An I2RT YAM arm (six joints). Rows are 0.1 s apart.
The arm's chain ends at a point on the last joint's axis. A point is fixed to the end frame.
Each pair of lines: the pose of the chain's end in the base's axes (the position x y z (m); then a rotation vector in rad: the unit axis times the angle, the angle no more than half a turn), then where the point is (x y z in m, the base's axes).
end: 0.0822, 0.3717, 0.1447, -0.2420, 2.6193, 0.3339
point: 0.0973 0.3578 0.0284
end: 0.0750, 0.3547, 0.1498, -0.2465, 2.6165, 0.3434
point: 0.0904 0.3416 0.0334
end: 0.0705, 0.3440, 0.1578, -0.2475, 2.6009, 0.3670
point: 0.0872 0.3331 0.0414
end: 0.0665, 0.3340, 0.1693, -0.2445, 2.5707, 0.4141
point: 0.0857 0.3277 0.0529
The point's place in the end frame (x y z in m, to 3 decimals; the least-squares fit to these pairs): 0.045 -0.039 0.102
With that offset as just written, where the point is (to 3 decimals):
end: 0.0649, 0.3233, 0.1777, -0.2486, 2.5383, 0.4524
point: 0.087 0.321 0.062
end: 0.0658, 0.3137, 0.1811, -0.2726, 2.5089, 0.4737
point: 0.091 0.314 0.066
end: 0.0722, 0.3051, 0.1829, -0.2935, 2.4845, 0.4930
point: 0.099 0.307 0.068
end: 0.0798, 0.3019, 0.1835, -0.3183, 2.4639, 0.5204
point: 0.109 0.307 0.069
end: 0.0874, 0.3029, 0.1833, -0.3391, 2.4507, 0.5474
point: 0.117 0.310 0.069
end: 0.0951, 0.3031, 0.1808, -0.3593, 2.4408, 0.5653
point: 0.125 0.312 0.067
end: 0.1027, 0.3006, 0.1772, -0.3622, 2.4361, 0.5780
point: 0.133 0.311 0.063
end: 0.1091, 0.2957, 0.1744, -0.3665, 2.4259, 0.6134
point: 0.139 0.309 0.061
